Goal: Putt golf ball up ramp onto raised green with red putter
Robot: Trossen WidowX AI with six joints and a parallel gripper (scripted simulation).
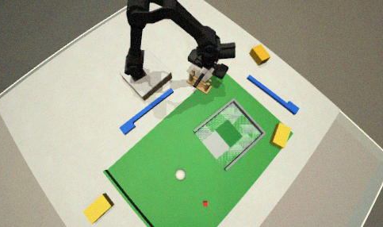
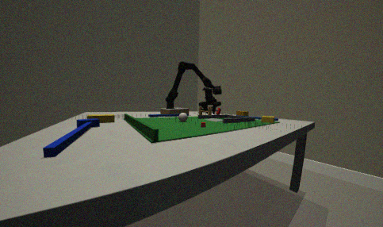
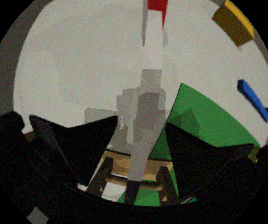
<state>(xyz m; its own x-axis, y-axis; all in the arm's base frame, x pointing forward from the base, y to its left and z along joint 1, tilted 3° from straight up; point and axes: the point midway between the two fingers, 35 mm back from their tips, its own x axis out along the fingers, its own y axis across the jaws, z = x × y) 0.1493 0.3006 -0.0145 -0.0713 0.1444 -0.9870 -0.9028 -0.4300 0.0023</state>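
Now: gripper tip 7 cm to the left of the wooden putter stand, 4 cm short of it and 2 cm below it. Also, from my gripper tip: small red marker 50 cm ahead, 35 cm to the right; green mat 33 cm ahead, 24 cm to the right, 1 cm below; white golf ball 37 cm to the right, 35 cm ahead, 1 cm above.
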